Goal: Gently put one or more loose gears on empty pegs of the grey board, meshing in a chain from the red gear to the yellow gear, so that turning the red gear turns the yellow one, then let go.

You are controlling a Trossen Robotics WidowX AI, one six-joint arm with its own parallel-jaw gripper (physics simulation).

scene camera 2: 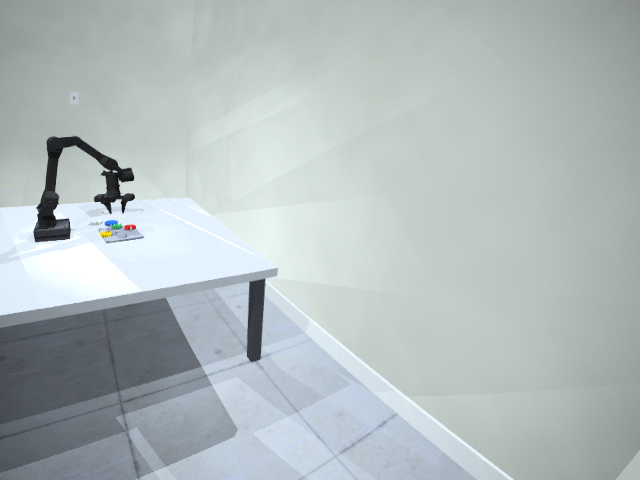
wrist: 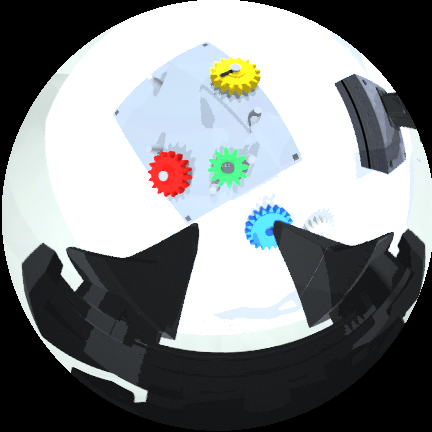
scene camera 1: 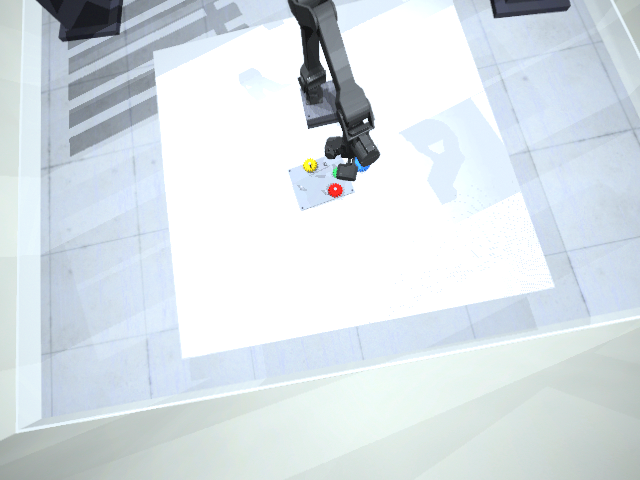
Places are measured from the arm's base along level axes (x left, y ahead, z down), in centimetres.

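Pixels of known places: gripper, fingertip midpoint: (scene camera 2: 117, 214) (wrist: 236, 227) (scene camera 1: 350, 166); arm's base, link origin: (scene camera 2: 47, 226) (scene camera 1: 314, 96).
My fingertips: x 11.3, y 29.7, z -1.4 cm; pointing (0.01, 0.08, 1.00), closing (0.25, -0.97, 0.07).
Note:
Ahead of a thing's pixels: the offset from my fingertips to its middle. Level surfaces: height alone.
The grey board {dx -11.0, dy +1.3, dz +5.5 cm} (scene camera 1: 311, 198) (scene camera 2: 124, 238) (wrist: 185, 105) carries the red gear {dx -5.5, dy +6.3, dz +5.4 cm} (scene camera 1: 334, 192) (scene camera 2: 130, 227) (wrist: 174, 172) and the yellow gear {dx -14.5, dy -4.3, dz +5.3 cm} (scene camera 1: 309, 165) (scene camera 2: 105, 234) (wrist: 243, 79), each on a peg. The green gear {dx -4.1, dy -0.3, dz +5.4 cm} (scene camera 1: 334, 172) (scene camera 2: 116, 226) (wrist: 228, 179) is beside red, with a small gap in the wrist view; pegs show at its rim, and whether one fills its hole is unclear. The blue gear {dx +4.8, dy -3.6, dz +6.2 cm} (scene camera 1: 363, 165) (scene camera 2: 111, 223) (wrist: 257, 233) and white gear {dx +8.5, dy -11.6, dz +6.2 cm} (scene camera 2: 96, 222) (wrist: 319, 221) lie off the board. My gripper (scene camera 1: 341, 160) (scene camera 2: 116, 212) (wrist: 236, 227) is open and empty, above the gears.
Bare pegs {dx -8.9, dy -4.7, dz +5.2 cm} (wrist: 256, 111) {dx -17.9, dy +4.4, dz +5.2 cm} (wrist: 157, 81) {dx -9.0, dy +6.9, dz +5.2 cm} (wrist: 156, 148) stand on the board: one between yellow and green, one on the far side, one beside red. The arm's base (scene camera 1: 321, 121) (scene camera 2: 52, 231) (wrist: 377, 130) stands on the white table {dz +7.0 cm} (scene camera 1: 258, 284) (scene camera 2: 186, 258) near the board.

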